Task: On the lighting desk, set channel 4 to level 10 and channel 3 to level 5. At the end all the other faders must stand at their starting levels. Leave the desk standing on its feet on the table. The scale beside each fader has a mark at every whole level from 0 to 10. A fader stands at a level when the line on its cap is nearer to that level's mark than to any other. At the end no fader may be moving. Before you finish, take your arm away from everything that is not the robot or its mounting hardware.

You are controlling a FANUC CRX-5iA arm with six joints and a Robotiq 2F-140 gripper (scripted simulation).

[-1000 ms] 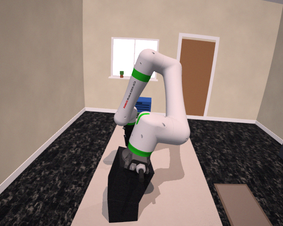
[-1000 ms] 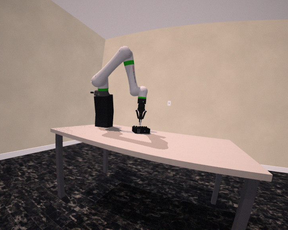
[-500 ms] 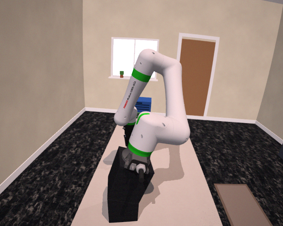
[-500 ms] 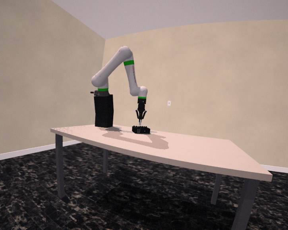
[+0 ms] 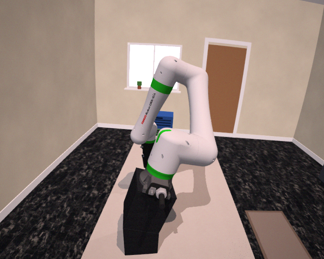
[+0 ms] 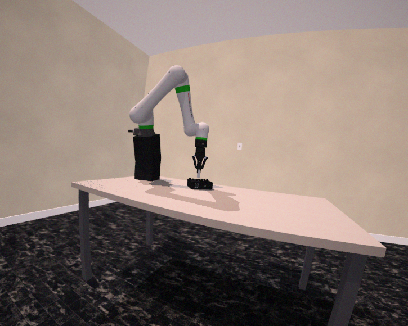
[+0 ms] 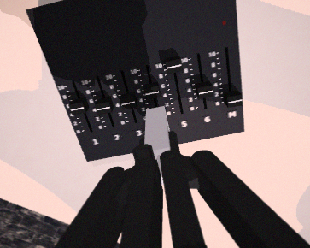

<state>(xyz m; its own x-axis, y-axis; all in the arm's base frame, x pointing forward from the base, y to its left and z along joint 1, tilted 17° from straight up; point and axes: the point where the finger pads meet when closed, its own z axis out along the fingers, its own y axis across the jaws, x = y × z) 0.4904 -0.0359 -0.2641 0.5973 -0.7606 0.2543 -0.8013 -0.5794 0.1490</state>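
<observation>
Now: hand 1 cm short of the channel 4 fader cap, 2 cm to the left of it and 4 cm above it. The rest, counted from my hand: channel 5 fader cap (1 cm ahead, 5 cm to the right, 4 cm below); then channel 3 fader cap (3 cm ahead, 4 cm below); then channel 6 fader cap (3 cm behind, 4 cm to the right, 4 cm below).
</observation>
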